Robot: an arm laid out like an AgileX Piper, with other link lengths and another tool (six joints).
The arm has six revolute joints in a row. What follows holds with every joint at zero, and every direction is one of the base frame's.
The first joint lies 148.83 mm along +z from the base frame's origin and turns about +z.
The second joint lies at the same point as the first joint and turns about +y.
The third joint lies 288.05 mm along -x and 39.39 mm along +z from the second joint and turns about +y.
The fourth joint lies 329.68 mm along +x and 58.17 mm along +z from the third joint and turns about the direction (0.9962, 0, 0.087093).
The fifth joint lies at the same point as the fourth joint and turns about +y.
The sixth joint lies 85.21 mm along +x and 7.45 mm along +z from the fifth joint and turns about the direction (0.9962, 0, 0.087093).
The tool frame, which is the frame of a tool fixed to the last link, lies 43.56 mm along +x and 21 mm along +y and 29.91 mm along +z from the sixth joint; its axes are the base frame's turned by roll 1.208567, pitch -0.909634 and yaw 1.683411 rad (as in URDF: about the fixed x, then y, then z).
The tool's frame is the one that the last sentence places.
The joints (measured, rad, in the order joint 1, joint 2, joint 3, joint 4, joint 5, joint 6), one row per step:
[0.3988, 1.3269, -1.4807, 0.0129, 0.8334, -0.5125]
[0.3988, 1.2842, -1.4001, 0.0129, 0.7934, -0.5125]
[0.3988, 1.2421, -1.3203, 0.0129, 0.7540, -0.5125]
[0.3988, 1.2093, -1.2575, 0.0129, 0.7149, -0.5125]
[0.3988, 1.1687, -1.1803, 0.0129, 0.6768, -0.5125]
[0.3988, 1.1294, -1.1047, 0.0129, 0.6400, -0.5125]
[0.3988, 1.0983, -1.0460, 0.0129, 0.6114, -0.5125]
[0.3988, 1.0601, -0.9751, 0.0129, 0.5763, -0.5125]
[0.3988, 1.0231, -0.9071, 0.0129, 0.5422, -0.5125]
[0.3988, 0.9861, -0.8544, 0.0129, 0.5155, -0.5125]
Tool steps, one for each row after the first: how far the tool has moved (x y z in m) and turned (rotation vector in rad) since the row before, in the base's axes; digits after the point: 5 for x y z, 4 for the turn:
[-0.00763, -0.00327, -0.01344, 0.0009, -0.0019, -0.0005]
[-0.00786, -0.00337, -0.01405, 0.0007, -0.0015, -0.0005]
[-0.00586, -0.00253, -0.01068, 0.0036, -0.0084, -0.0005]
[-0.00814, -0.00349, -0.01469, 0.0006, -0.0014, -0.0005]
[-0.00817, -0.00350, -0.01514, 0.0002, -0.0004, -0.0005]
[-0.00667, -0.00286, -0.01189, 0.0004, -0.0009, -0.0004]
[-0.00836, -0.00358, -0.01447, 0.0009, -0.0022, -0.0005]
[-0.00824, -0.00353, -0.01411, 0.0012, -0.0029, -0.0004]
[-0.00813, -0.00347, -0.00844, 0.0043, -0.0101, -0.0003]

